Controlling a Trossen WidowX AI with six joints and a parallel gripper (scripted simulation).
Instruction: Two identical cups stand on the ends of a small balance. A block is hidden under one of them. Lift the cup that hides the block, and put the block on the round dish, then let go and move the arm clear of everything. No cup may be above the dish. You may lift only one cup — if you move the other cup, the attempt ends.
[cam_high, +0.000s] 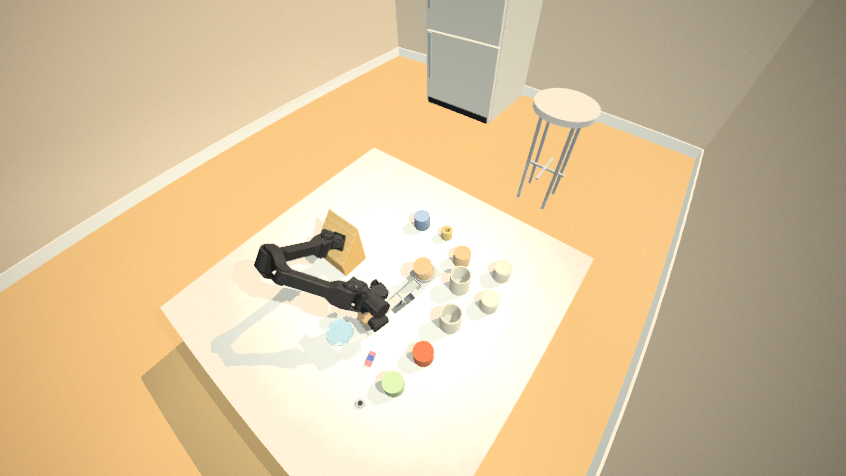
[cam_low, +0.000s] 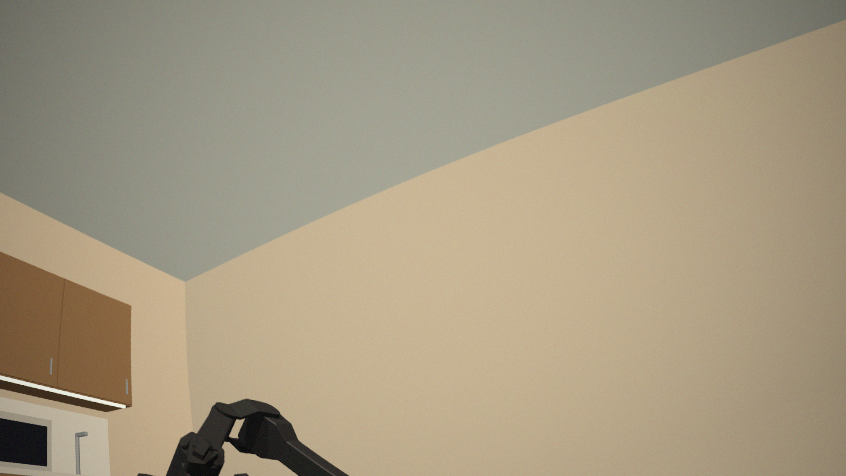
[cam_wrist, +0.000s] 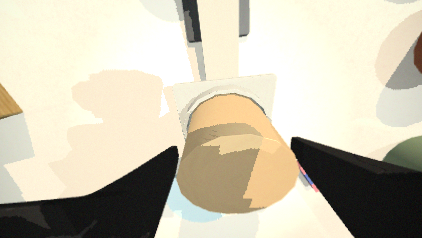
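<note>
Now: the pale green block 20 mm below my gripper tip. Also, from my gripper tip: green cylinder: 210 mm ahead, 160 mm to the right, 20 mm below; pale blue round dish: 90 mm to the right, 80 mm behind, 60 mm below.
</note>
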